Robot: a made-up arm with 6 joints. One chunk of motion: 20 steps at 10 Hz.
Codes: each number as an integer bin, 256 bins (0 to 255) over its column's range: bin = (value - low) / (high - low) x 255, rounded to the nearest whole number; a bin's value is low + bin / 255 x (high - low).
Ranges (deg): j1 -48..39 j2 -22..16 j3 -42..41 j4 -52..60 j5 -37..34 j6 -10..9
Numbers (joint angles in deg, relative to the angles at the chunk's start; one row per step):
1: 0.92 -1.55 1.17 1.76 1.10 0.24
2: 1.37 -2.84 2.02 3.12 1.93 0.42
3: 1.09 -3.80 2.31 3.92 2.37 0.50
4: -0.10 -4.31 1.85 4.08 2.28 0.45
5: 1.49 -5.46 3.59 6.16 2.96 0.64
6: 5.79 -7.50 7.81 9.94 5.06 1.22
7: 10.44 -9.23 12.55 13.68 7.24 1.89
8: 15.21 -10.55 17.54 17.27 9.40 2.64
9: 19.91 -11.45 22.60 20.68 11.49 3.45
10: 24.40 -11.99 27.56 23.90 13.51 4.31
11: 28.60 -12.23 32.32 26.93 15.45 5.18
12: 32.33 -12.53 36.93 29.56 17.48 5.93
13: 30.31 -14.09 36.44 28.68 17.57 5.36
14: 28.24 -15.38 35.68 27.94 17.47 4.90
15: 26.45 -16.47 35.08 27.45 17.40 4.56
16: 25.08 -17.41 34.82 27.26 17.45 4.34
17: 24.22 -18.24 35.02 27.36 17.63 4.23
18: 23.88 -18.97 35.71 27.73 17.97 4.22
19: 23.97 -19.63 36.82 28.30 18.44 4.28
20: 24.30 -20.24 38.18 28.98 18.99 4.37
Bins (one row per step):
1: 143 137 133 122 137 137
2: 145 129 135 125 140 140
3: 144 122 136 127 141 141
4: 140 119 135 128 141 140
5: 145 111 140 132 144 143
6: 158 97 153 141 151 151
7: 171 86 168 150 159 160
8: 185 77 183 158 167 170
9: 199 71 198 165 174 181
10: 212 67 214 173 181 192
11: 225 66 228 180 188 204
12: 235 64 242 186 196 214
13: 230 53 241 184 196 206
14: 223 44 239 182 196 200
15: 218 37 237 181 195 195
16: 214 31 236 180 196 192
17: 212 25 237 181 196 191
18: 211 20 239 182 197 191
19: 211 16 242 183 199 192
20: 212 12 246 184 201 193

